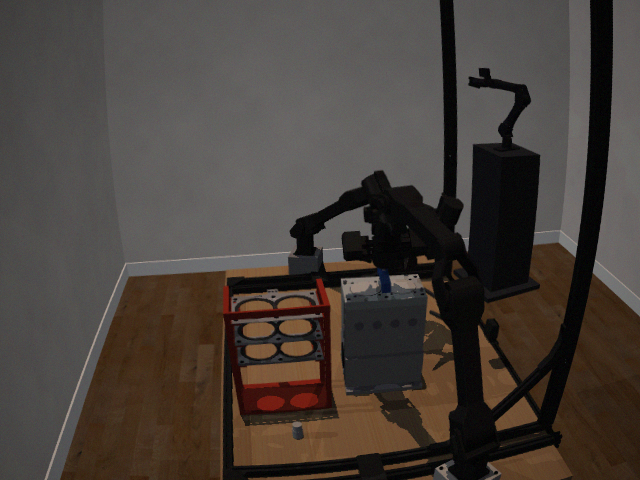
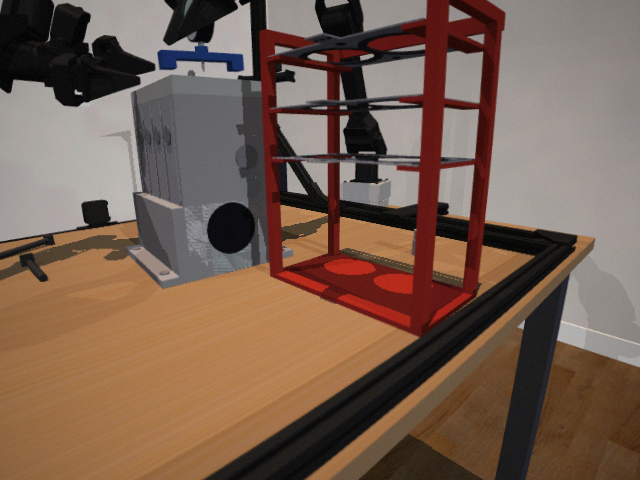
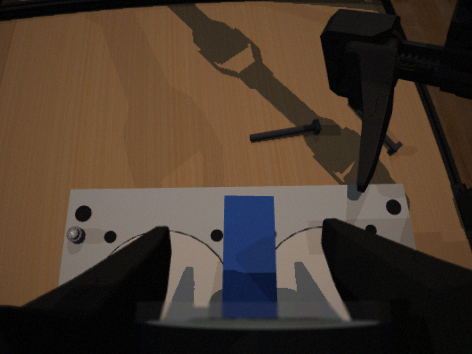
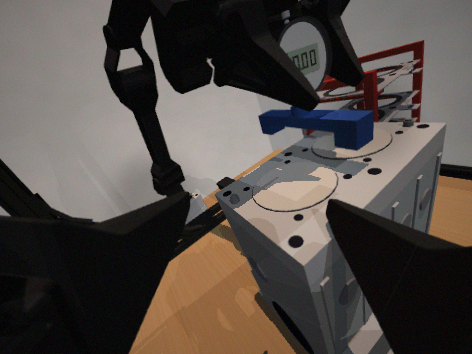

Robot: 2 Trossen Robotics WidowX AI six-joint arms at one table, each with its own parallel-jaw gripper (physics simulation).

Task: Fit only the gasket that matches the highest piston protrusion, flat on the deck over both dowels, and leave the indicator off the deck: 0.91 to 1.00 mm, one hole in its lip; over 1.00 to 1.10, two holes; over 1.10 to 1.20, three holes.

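Places are measured from the left arm's base along level axes (x down, y back, z left), in millimetres.
Where they show: left gripper, fingertip midpoint: [image 1: 381, 260] [image 2: 173, 39] [image 3: 247, 235] [image 4: 339, 93]; right gripper, fingertip midpoint: [image 1: 420, 268] [image 2: 148, 73] [image 3: 442, 219] [image 4: 258, 202]; left arm's base, origin of the base link: [image 1: 468, 471] [image 2: 366, 181]; right arm's base, origin of the base link: [image 1: 305, 251].
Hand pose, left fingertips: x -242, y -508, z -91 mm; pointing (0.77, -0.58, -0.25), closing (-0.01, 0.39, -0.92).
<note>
Things, the pixels of their top centre, and the offset from my left fingertips.
- grey block, middle of its top: [image 3: 247, 301] [image 4: 321, 154] [image 2: 191, 81] [image 1: 383, 285] dz +6, dx +53, dy +22 mm
- red rack, middle of its top: [image 2: 373, 20] [image 1: 274, 295] [image 4: 359, 63] dz +272, dx +14, dy +11 mm
- small grey cylinder, middle of its top: [image 2: 421, 230] [image 1: 296, 424] dz +303, dx +266, dy +159 mm
My left gripper [image 3: 247, 235] [image 4: 339, 93] is shut on the indicator, whose blue bridge [image 1: 384, 281] [image 2: 178, 59] [image 3: 249, 235] [image 4: 320, 120] hangs a little above the deck of the grey block [image 1: 382, 341] [image 2: 217, 129] [image 3: 150, 202]. Its display [image 4: 304, 57] shows zeros, the left end hidden by a finger. Two round piston tops show in the deck. Dowels [image 3: 75, 234] [image 4: 408, 121] [image 4: 234, 199] stand at its ends. My right gripper [image 2: 146, 73] [image 4: 258, 202] is open and empty beside the block's top. Gaskets [image 1: 272, 292] [image 1: 278, 330] [image 2: 361, 157] lie on three rack levels; their lip holes cannot be counted.
The red rack [image 1: 279, 312] [image 2: 436, 155] stands next to the block. A small grey cylinder [image 1: 297, 430] [image 2: 414, 242] stands on the table near the rack. Two dark bolts [image 3: 285, 133] [image 3: 394, 147] lie beside the block. A black frame [image 2: 496, 291] edges the table.
</note>
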